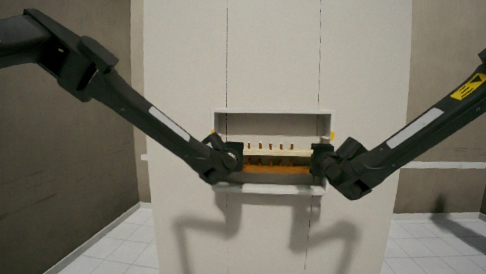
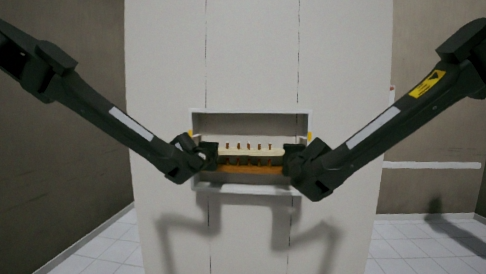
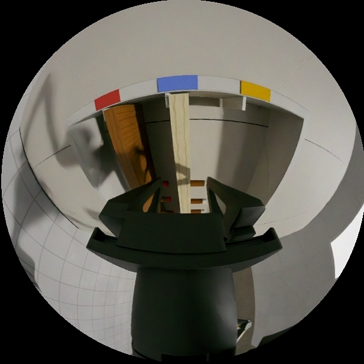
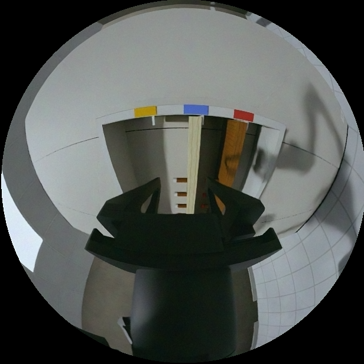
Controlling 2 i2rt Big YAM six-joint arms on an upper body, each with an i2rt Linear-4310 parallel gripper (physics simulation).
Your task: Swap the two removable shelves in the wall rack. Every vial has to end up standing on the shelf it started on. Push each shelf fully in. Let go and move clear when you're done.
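Frame: origin at the left arm's base, x back, y right, z up, level; centimetres.
Seen in the pictures: left gripper, fingertip midpoint: [image 1: 237, 152] [image 2: 215, 152]; right gripper, fingertip midpoint: [image 1: 314, 153] [image 2: 289, 153].
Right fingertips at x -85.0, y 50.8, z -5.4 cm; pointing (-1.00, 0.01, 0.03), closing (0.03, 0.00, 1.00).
A point is followed by its place in that frame.
A pale wooden shelf [image 1: 277, 152] @[z -6.7, x -91.1, y 37.7 cm] [image 2: 250, 152] @[z -6.7, x -91.2, y 36.1 cm] [image 3: 180, 130] [image 4: 194, 150] sits in the rack at the blue-marker level, with several white-topped vials [image 1: 270, 146] @[z -4.9, x -94.5, y 35.0 cm] [image 3: 197, 183] [image 4: 181, 180] standing on it. An orange-brown shelf [image 1: 276, 169] @[z -13.8, x -91.3, y 37.6 cm] [image 2: 250, 170] @[z -14.2, x -91.2, y 36.2 cm] [image 3: 125, 135] [image 4: 233, 150] is below it at the red-marker level, with several red-topped vials [image 1: 270, 162] @[z -11.7, x -94.2, y 35.2 cm] [image 3: 165, 183] standing on it. My left gripper [image 1: 237, 155] @[z -6.9, x -90.4, y 21.6 cm] [image 2: 212, 155] @[z -6.9, x -90.4, y 21.6 cm] [image 3: 184, 180] and my right gripper [image 1: 318, 157] @[z -5.4, x -85.0, y 50.8 cm] [image 2: 290, 157] @[z -5.4, x -85.0, y 50.8 cm] [image 4: 182, 180] are open at the pale shelf's two ends. The pale shelf's front edge lies in line between each finger pair, with gaps beside it.
The white wall rack [image 1: 272, 111] @[z 9.8, x -91.0, y 35.2 cm] [image 2: 250, 110] @[z 10.1, x -91.0, y 35.8 cm] frames both shelves. Its side walls carry red [image 3: 107, 99] [image 4: 243, 115], blue [image 3: 177, 83] [image 4: 196, 109] and yellow [image 3: 255, 91] [image 4: 145, 111] markers. The yellow level, above the pale shelf, holds no shelf. The rack's bottom lip runs below the grippers.
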